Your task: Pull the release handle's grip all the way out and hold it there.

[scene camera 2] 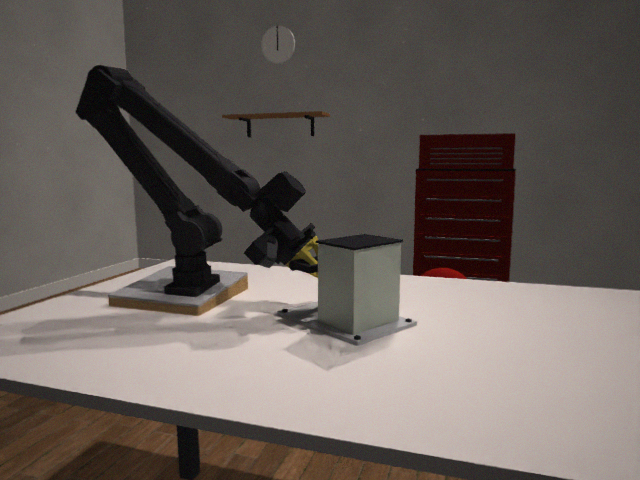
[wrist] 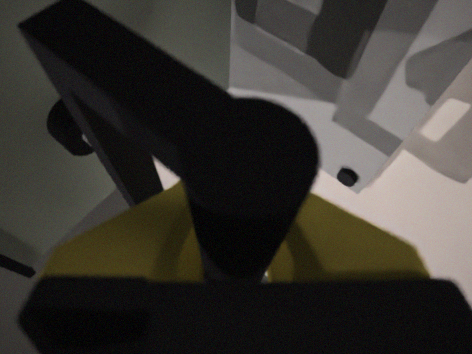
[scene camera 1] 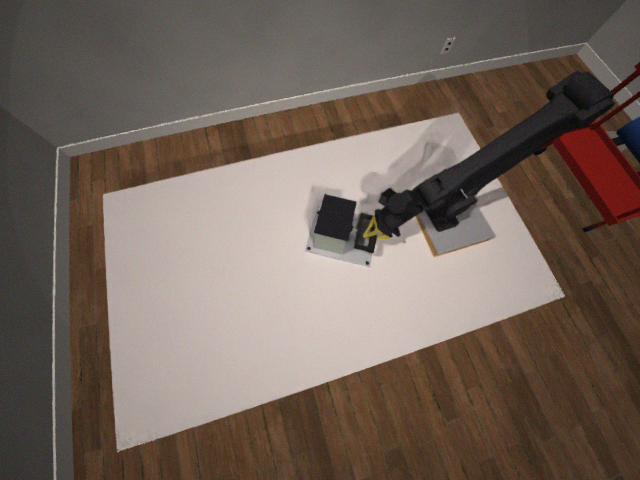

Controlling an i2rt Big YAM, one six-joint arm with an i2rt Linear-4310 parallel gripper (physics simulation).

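Note:
The release handle's grip point(scene camera 1: 366, 249) point(wrist: 125, 75), a dark rectangular frame, stands a little out from the side of a pale green box point(scene camera 1: 330, 242) point(scene camera 2: 361, 289) point(wrist: 30, 110) with a black top. A short dark stub shows behind the grip in the wrist view. My gripper point(scene camera 1: 368, 228) point(wrist: 235, 176) has yellow fingers and is shut on the grip's outer bar, which crosses the wrist view diagonally. In scene camera 2 the box hides the fingertips and most or all of the grip. How far the grip is out is hard to tell.
The box stands on a grey base plate point(scene camera 1: 356, 258) point(scene camera 2: 385, 329) point(wrist: 300, 120) with dark bolts. The plate lies on a white table point(scene camera 1: 217, 310) point(scene camera 2: 491, 372). The arm's mounting board point(scene camera 1: 465, 237) point(scene camera 2: 155, 304) is beside it. A red cart point(scene camera 1: 599, 170) and a red tool cabinet point(scene camera 2: 465, 206) stand beyond the table.

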